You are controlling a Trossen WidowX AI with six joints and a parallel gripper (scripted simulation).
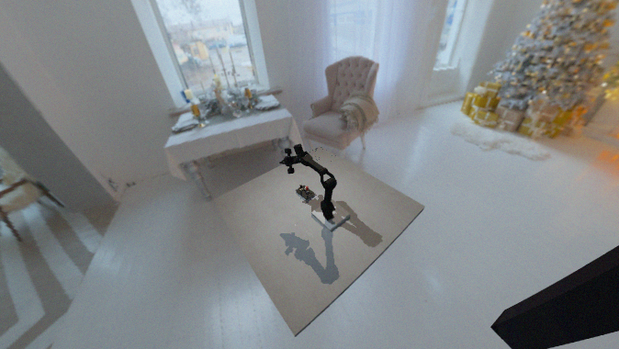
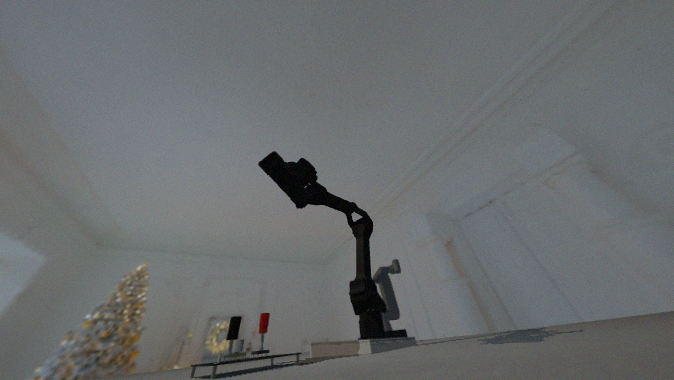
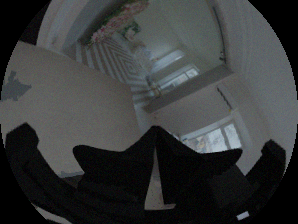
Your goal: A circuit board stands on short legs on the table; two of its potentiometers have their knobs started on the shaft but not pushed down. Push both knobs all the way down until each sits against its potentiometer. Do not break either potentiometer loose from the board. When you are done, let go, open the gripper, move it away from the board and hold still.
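My gripper tip is 70 mm past the red knob, 170 mm to the left of it and 290 mm above it. From my gripper tip the other things lie so: black knob 10 mm behind, 140 mm to the right, 300 mm below.
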